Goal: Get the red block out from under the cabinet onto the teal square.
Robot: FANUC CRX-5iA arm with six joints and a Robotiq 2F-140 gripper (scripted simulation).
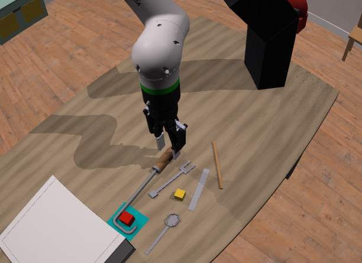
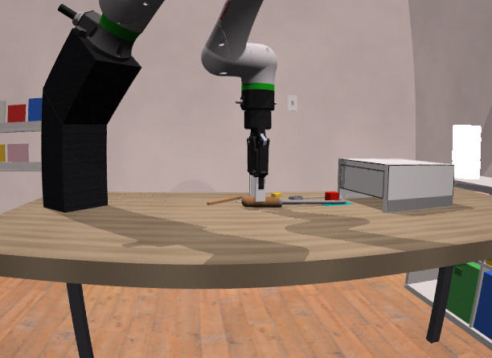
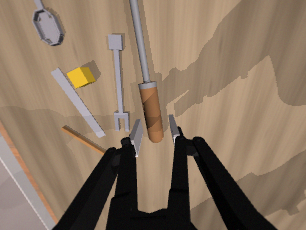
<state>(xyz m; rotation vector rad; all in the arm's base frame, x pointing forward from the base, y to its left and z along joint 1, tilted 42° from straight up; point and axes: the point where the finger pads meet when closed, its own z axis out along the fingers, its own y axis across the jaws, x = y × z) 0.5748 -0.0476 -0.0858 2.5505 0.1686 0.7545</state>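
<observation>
Right now my hand is 70 mm short of the grey fork tool, 50 mm to the right of it and 50 mm above it. From my hand the other things lie so: wooden stick (50 mm behind, 140 mm to the left, 50 mm below); then grey flat bar (50 mm ahead, 140 mm to the left, 60 mm below); then yellow cube (100 mm ahead, 110 mm to the left, 40 mm below).
</observation>
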